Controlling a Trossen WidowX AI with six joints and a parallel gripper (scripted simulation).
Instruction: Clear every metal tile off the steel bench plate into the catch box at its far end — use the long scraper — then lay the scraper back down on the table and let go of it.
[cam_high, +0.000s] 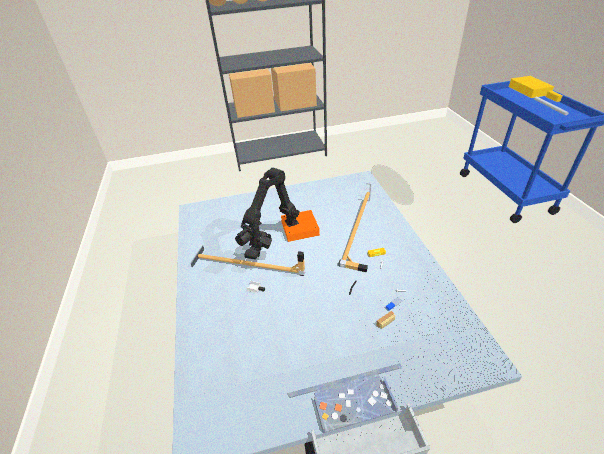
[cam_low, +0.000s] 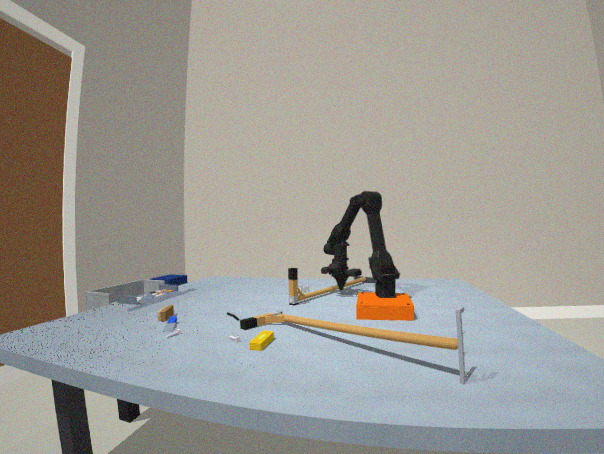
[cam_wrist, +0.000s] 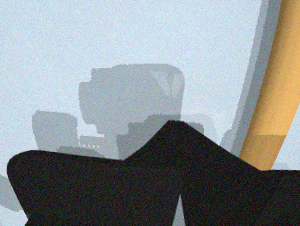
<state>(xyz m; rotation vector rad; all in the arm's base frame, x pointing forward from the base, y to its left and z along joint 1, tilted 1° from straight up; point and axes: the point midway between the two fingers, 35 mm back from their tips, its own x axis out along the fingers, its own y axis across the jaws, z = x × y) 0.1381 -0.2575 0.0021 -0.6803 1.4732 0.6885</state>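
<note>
My gripper tip is now 30 mm short of the scraper, 60 mm to the left of it and 40 mm below it. Also, from my gripper tip: white-and-black piece: 200 mm ahead, 80 mm to the right, 10 mm below; yellow block: 270 mm ahead, 560 mm to the left; black curved strip: 400 mm ahead, 330 mm to the left, 20 mm below.
</note>
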